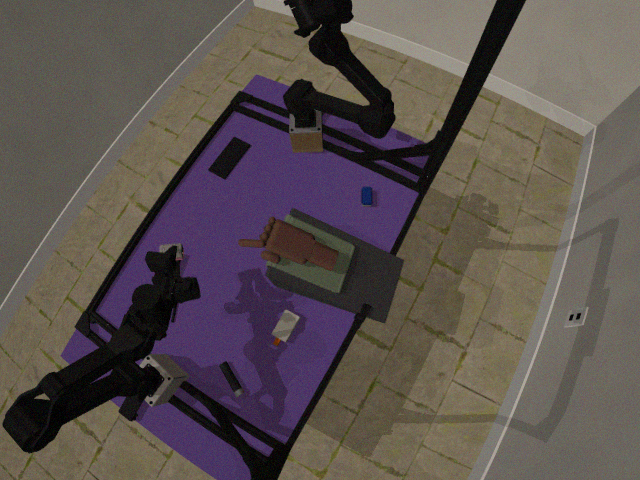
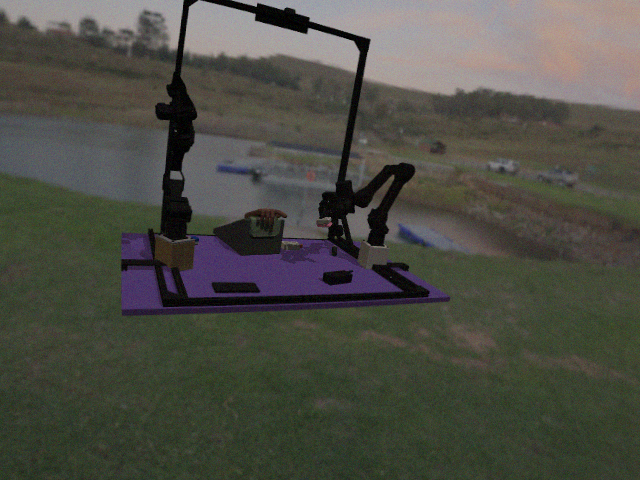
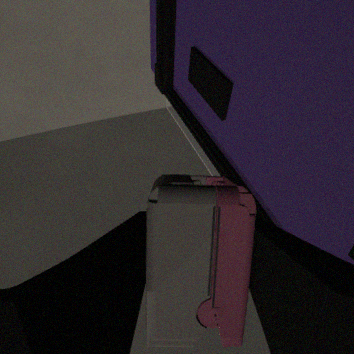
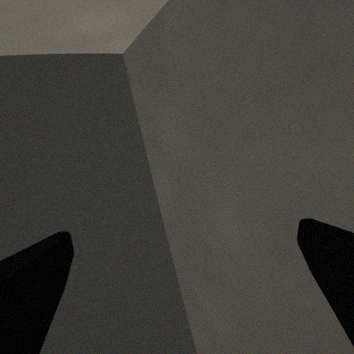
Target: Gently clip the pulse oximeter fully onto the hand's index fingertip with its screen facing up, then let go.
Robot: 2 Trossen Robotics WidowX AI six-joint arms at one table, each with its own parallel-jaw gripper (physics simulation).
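Where they show: left gripper, fingertip midpoint: (image 1: 176,250) (image 2: 321,222) (image 3: 194,223); right gripper, fingertip midpoint: (image 2: 178,78) (image 4: 186,236); left arm's base at its link origin: (image 1: 149,380) (image 2: 375,244); right arm's base at its link origin: (image 1: 305,119) (image 2: 175,237).
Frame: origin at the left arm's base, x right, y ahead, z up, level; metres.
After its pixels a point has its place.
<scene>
My left gripper (image 1: 171,253) {x -0.117, y 0.320, z 0.103 m} (image 2: 327,218) {x -0.117, y 0.320, z 0.103 m} is shut on the pulse oximeter (image 1: 173,248) (image 2: 323,222) {x -0.135, y 0.317, z 0.108 m} (image 3: 200,260) {x -0.104, y 0.303, z 0.110 m}, a grey and pink clip. It holds the clip in the air above the left part of the purple mat (image 1: 223,214) {x -0.189, y 0.489, z -0.105 m} (image 2: 294,273) {x -0.142, y 0.403, z -0.105 m} (image 3: 298,105) {x -0.210, y 0.455, z -0.105 m}. The brown hand (image 1: 294,243) {x 0.108, y 0.511, z 0.081 m} (image 2: 266,214) {x 0.024, y 0.509, z 0.084 m} rests on a green pad (image 1: 344,269) {x 0.233, y 0.547, z -0.005 m} at mid-mat, and its index finger (image 1: 250,243) points left, well apart from the clip. My right gripper (image 1: 303,20) (image 2: 177,97) (image 4: 186,236) {x -0.201, y 0.901, z 0.542 m} is open and empty, raised high at the far end.
A dark grey wedge base (image 1: 377,281) {x 0.320, y 0.583, z -0.057 m} (image 2: 237,238) {x 0.086, y 0.605, z -0.045 m} carries the pad. A blue block (image 1: 367,195) {x 0.151, y 0.788, z -0.073 m}, a white box (image 1: 286,326) {x 0.190, y 0.338, z -0.077 m}, a black cylinder (image 1: 231,378) {x 0.155, y 0.131, z -0.080 m} and a flat black rectangle (image 1: 230,157) {x -0.307, y 0.657, z -0.098 m} (image 2: 235,287) {x -0.321, y 0.659, z -0.097 m} (image 3: 210,82) {x -0.302, y 0.637, z -0.097 m} lie on the mat. A black gantry post (image 1: 475,71) {x 0.269, y 0.907, z 0.415 m} (image 2: 353,110) {x 0.361, y 0.072, z 0.579 m} stands beside it.
</scene>
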